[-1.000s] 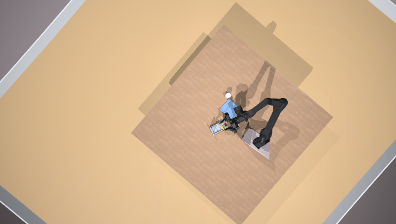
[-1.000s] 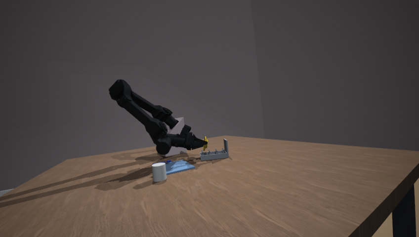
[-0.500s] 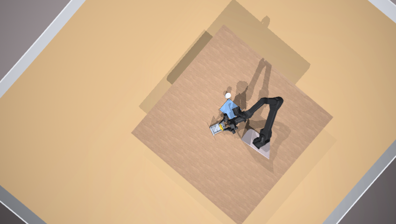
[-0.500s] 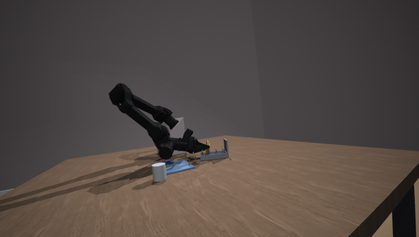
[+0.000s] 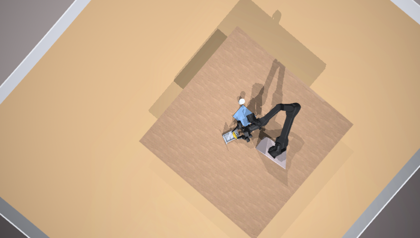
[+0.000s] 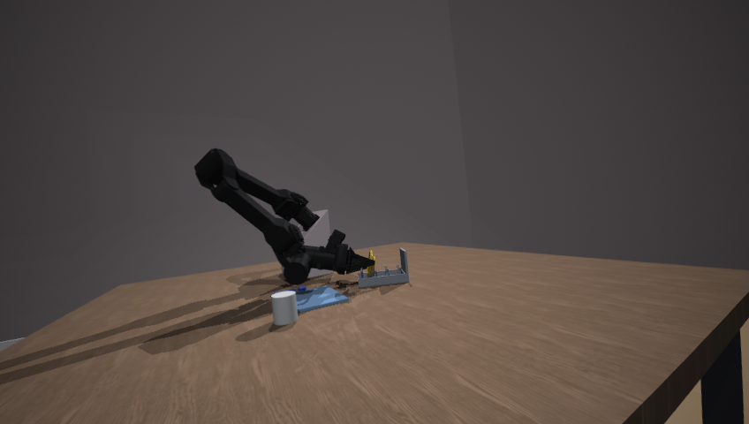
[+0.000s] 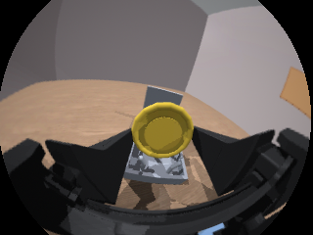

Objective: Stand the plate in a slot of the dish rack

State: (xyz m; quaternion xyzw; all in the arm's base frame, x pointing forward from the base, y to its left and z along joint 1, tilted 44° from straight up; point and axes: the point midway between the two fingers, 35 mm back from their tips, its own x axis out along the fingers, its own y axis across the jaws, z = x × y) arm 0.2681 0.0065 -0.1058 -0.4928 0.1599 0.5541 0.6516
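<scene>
Now: gripper tip 10 mm to the left of the yellow plate. The rest, counted from my gripper tip: blue mat: 40 mm ahead, 180 mm to the right, 50 mm below; then grey dish rack: 10 mm ahead, 20 mm to the left, 30 mm below; then blue utensil: 50 mm behind, 210 mm to the right, 40 mm below.
</scene>
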